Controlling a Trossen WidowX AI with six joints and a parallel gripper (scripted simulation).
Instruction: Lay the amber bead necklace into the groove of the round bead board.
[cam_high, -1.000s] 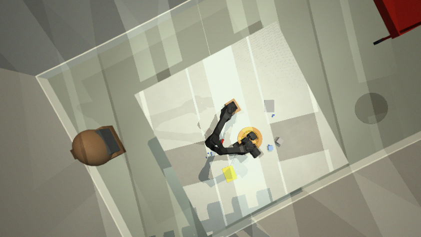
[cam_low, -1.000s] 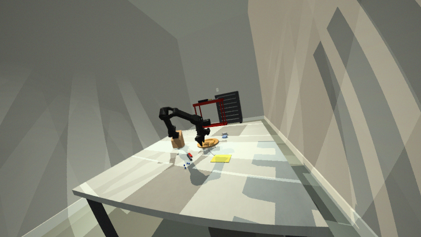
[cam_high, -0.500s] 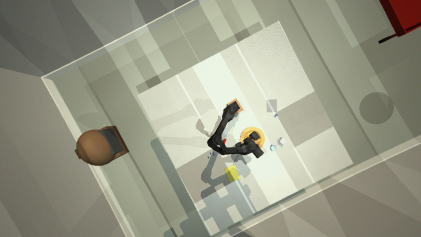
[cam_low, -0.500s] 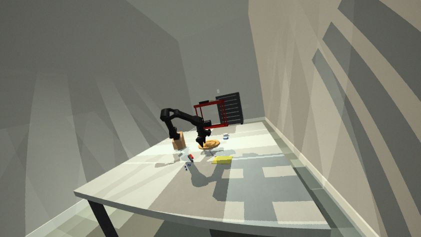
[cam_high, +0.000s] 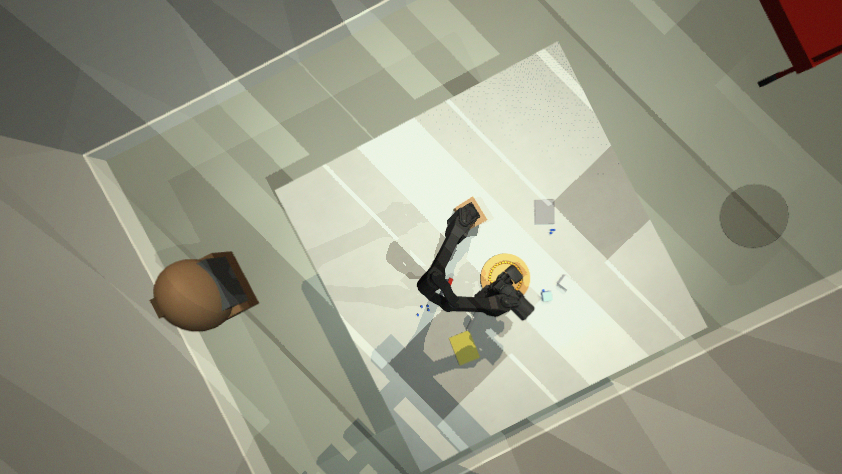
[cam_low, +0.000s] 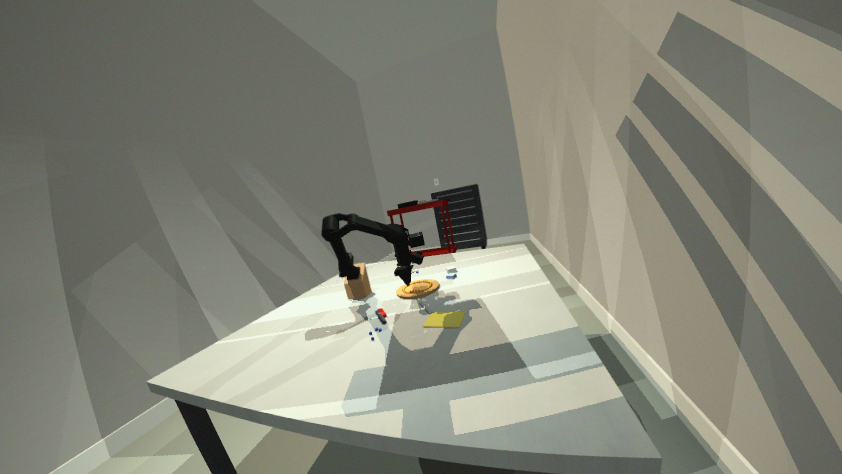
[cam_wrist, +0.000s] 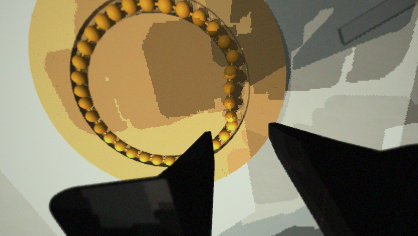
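Now: the round bead board 20 mm ahead of my gripper tip, 60 mm to the left of it and 50 mm below it. Also, from my gripper tip: yellow pad: 170 mm ahead, 230 mm to the right, 50 mm below; light blue cube: 170 mm ahead, 160 mm to the left, 40 mm below; red-handled tool: 70 mm behind, 170 mm to the right, 40 mm below.
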